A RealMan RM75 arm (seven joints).
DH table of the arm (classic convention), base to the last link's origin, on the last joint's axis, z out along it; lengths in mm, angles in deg. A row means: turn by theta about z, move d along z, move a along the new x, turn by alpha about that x. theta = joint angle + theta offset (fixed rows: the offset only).
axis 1: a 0  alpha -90  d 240.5  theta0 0
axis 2: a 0  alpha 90  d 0  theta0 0
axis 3: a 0  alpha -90  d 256  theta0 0
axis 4: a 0  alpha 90  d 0  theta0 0
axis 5: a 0  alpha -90  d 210  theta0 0
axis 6: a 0  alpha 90  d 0  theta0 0
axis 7: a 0  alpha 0  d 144  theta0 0
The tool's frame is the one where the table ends.
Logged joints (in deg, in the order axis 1, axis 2, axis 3, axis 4, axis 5, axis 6, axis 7), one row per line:
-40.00, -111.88, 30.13, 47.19, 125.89, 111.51, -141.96
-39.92, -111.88, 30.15, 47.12, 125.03, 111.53, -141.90
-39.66, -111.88, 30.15, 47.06, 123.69, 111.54, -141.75
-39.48, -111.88, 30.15, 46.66, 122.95, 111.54, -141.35
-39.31, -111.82, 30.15, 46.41, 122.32, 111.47, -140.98
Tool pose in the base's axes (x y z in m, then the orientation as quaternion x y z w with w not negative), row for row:
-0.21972, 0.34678, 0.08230, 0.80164, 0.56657, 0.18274, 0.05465
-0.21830, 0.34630, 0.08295, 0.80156, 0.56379, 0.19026, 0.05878
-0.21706, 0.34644, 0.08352, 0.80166, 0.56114, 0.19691, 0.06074
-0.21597, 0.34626, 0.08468, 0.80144, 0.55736, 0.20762, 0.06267
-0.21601, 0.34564, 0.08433, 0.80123, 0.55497, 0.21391, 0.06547
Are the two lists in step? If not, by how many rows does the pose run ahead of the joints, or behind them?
The pose runs 1 row behind the joints: the pose in row i belongs to the joints in row i - 1.
